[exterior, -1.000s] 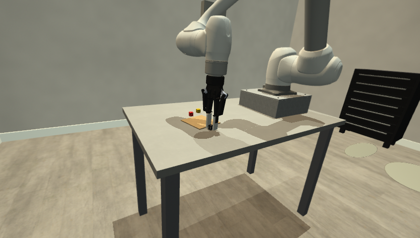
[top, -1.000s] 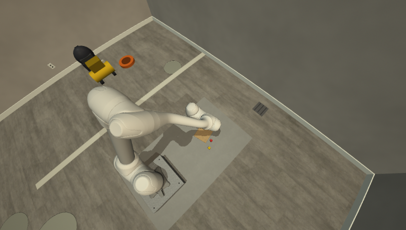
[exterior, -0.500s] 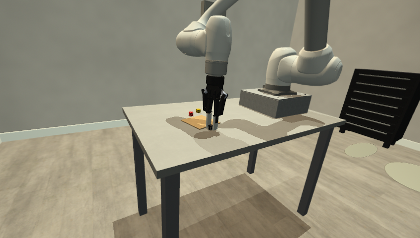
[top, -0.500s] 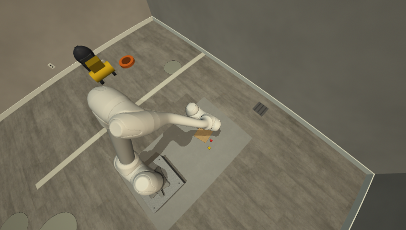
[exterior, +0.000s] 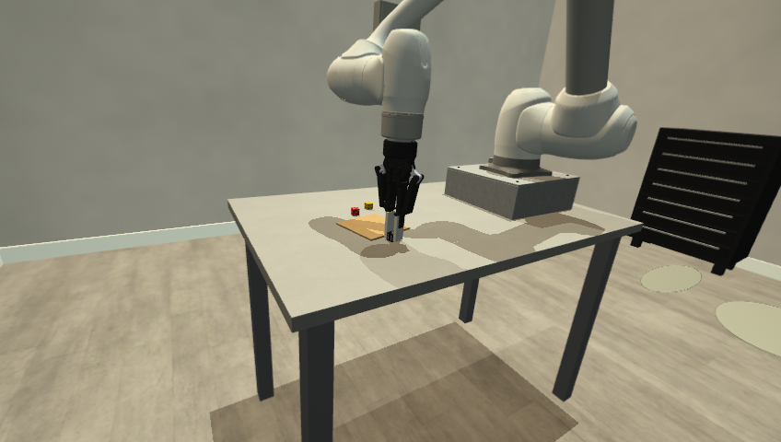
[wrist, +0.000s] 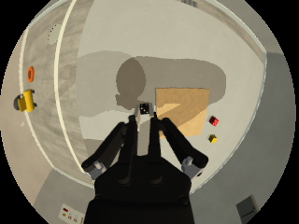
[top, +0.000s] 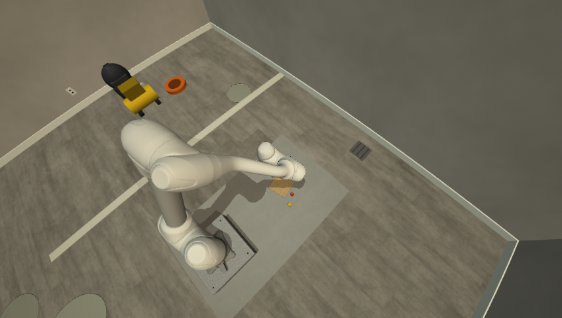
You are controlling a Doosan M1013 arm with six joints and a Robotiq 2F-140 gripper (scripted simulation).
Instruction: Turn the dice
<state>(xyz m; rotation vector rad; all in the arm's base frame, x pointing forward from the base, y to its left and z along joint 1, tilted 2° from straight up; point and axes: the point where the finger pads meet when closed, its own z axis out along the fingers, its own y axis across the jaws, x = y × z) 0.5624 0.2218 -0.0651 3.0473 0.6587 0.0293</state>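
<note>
Now: hand 30 mm above the small white die. Also, from my hand: tan mat 20 mm ahead, 100 mm to the right, 30 mm below; then yellow die 30 mm behind, 250 mm to the right, 30 mm below; then red die 30 mm ahead, 200 mm to the right, 30 mm below.
</note>
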